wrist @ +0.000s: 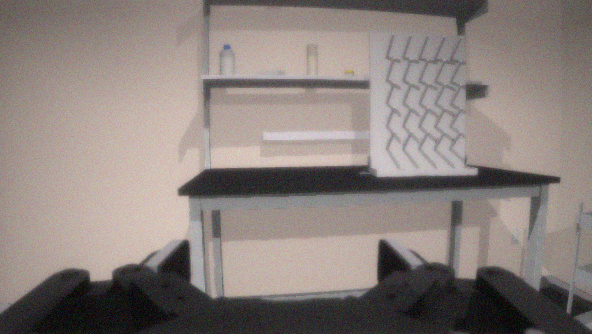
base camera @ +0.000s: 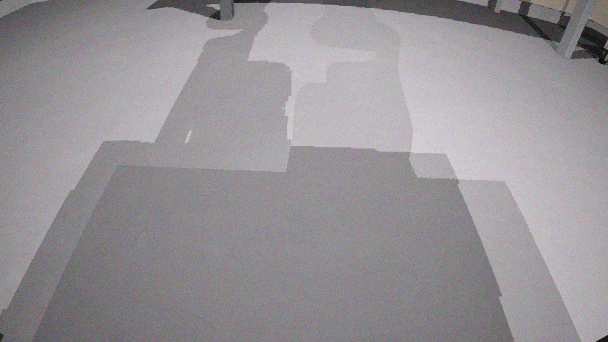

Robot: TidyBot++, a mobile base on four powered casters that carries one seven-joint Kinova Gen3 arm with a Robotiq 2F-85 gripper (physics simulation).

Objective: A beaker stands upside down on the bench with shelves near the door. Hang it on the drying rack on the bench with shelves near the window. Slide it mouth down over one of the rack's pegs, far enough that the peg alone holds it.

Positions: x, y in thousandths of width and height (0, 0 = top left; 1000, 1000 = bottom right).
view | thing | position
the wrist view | my gripper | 481, 783
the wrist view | drying rack board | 666, 475
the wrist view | drip tray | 788, 510
